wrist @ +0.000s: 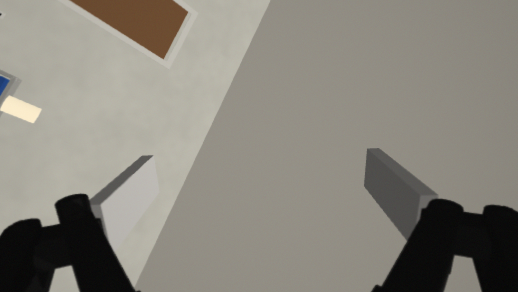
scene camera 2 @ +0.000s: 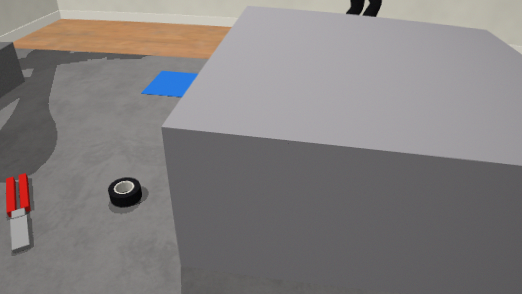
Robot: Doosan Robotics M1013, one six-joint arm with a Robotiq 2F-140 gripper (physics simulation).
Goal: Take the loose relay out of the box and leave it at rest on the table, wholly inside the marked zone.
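Frame: origin at the arm's base, x left, y back, z up, level; metres.
Where they show: gripper, fingertip midpoint: [wrist: 260, 170].
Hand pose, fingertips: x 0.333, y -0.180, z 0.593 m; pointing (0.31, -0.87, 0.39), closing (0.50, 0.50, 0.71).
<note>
Things, the pixels of their centre, and the offset from my fingertips. "*": a spot on its surface instead. Level surfaces: height alone.
- large grey box-like block, body centre: [scene camera 2: 376, 117] dx -0.472, dy -0.782, dz -0.574 m
- flat blue patch, surface spot: [scene camera 2: 170, 84] * dx -0.149, dy -0.386, dz -0.674 m
- black tape roll, body centre: [scene camera 2: 125, 192] dx -0.557, dy -0.389, dz -0.666 m
- grey surface, its level: dz -0.676 m
- red-handled tool, body centre: [scene camera 2: 18, 209] dx -0.597, dy -0.239, dz -0.671 m
The relay does not show in either view. A large grey box-like block [scene camera 2: 340, 85] fills the middle and right of the scene view; its inside does not show, and I cannot tell whether it is the box that the task names. A flat blue patch [scene camera 2: 170, 84], which looks like the marked zone, lies behind its left edge and is partly hidden by it. My gripper [wrist: 260, 170] is open, with its fingers wide apart and no object between them. A plain grey-beige surface shows beyond the fingers in the wrist view.
A black tape roll [scene camera 2: 125, 196] lies left of the block on the grey surface [scene camera 2: 100, 135]. A red-handled tool [scene camera 2: 20, 232] lies further left. A dark block [scene camera 2: 9, 70] stands at the left edge. A brown panel with a pale frame [wrist: 145, 25] shows in the wrist view.
</note>
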